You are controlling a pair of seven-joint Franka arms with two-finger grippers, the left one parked.
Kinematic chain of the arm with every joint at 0, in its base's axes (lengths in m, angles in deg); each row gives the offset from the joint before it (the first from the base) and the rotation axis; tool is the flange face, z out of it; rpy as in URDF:
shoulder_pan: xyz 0 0 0.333 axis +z
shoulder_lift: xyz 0 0 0 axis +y
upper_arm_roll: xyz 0 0 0.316 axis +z
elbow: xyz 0.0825 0 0 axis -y
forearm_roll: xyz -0.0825 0 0.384 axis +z
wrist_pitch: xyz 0 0 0 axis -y
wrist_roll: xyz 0.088 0 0 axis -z
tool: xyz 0 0 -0.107 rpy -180 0 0
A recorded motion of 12 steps. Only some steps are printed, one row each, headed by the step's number.
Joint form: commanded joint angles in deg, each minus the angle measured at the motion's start. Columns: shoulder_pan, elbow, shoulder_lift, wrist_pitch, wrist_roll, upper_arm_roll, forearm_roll.
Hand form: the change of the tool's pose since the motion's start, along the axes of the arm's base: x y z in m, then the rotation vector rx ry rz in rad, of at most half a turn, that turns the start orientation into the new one. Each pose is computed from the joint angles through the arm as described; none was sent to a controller.
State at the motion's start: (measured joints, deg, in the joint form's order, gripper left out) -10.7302 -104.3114 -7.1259 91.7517 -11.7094 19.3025 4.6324
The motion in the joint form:
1: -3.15 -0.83 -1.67 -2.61 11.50 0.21 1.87
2: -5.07 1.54 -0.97 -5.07 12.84 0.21 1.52
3: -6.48 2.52 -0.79 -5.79 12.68 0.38 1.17
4: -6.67 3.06 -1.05 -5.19 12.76 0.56 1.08
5: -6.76 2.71 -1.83 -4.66 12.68 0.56 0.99
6: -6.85 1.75 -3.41 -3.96 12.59 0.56 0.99
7: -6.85 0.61 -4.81 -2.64 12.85 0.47 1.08
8: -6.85 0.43 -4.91 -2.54 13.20 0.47 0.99
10: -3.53 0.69 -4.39 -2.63 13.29 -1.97 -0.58
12: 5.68 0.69 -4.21 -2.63 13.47 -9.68 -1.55
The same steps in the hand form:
1: -0.0094 -0.0215 0.0037 -0.0059 0.0423 -0.2529
2: -0.0064 -0.0386 0.0140 -0.0125 0.0558 -0.3043
3: -0.0048 -0.0498 0.0194 -0.0166 0.0534 -0.3213
4: -0.0041 -0.0494 0.0265 -0.0154 0.0291 -0.3232
5: -0.0068 -0.0494 0.0307 -0.0182 0.0121 -0.3242
6: -0.0133 -0.0484 0.0365 -0.0229 -0.0109 -0.3259
7: -0.0180 -0.0476 0.0402 -0.0245 -0.0379 -0.3344
8: -0.0184 -0.0478 0.0396 -0.0271 -0.0384 -0.3406
10: -0.0173 -0.0457 0.0390 -0.0434 -0.0390 -0.3240
12: -0.0190 -0.0409 0.0410 -0.0329 -0.0403 -0.2978

